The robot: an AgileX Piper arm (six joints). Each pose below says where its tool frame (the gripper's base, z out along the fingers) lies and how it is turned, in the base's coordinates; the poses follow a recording.
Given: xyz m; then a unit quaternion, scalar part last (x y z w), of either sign.
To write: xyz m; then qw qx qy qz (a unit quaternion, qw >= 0). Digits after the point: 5 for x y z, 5 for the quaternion.
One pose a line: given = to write
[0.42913 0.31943 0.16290 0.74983 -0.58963 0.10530 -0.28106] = [0.42913 0.31943 0.16290 0.28106 -0.74983 0.58963 -0.10530]
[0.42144 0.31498 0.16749 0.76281 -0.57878 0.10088 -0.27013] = [0.42144 0.31498 0.16749 0.27013 -0.76281 0.57878 -0.10088]
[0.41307 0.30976 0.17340 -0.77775 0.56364 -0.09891 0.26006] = [0.41307 0.30976 0.17340 0.26006 -0.77775 0.56364 -0.09891]
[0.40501 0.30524 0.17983 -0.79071 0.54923 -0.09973 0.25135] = [0.40501 0.30524 0.17983 0.25135 -0.79071 0.54923 -0.09973]
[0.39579 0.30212 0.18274 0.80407 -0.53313 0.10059 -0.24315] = [0.39579 0.30212 0.18274 0.24315 -0.80407 0.53313 -0.10059]
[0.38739 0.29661 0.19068 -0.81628 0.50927 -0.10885 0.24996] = [0.38739 0.29661 0.19068 0.24996 -0.81628 0.50927 -0.10885]
